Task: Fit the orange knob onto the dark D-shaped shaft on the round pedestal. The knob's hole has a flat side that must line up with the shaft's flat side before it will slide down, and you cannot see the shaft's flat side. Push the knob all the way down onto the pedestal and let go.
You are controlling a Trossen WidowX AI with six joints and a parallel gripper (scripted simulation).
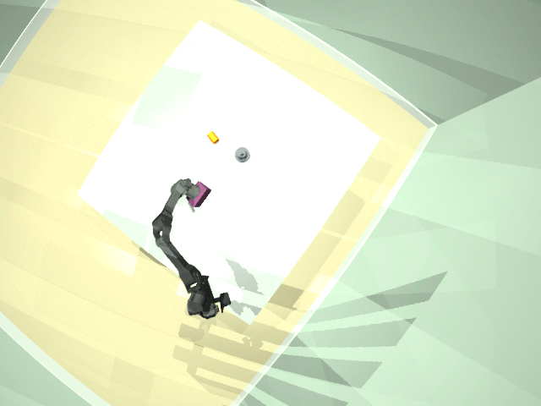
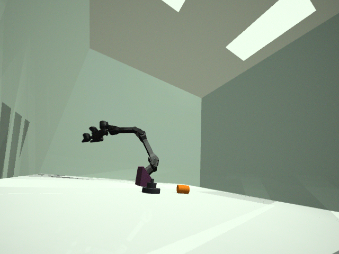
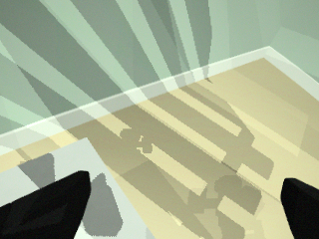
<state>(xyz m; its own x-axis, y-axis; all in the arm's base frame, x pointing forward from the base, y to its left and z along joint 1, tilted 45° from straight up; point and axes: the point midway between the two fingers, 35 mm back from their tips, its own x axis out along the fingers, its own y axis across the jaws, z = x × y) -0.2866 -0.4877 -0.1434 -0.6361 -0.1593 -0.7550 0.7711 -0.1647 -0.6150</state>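
Now: gripper tip 620 mm to the right of the orange knob, 610 mm short of it and 260 mm above it. From my gripper tip the other things lie so: round pedestal (640 mm ahead, 430 mm to the left, 250 mm below).
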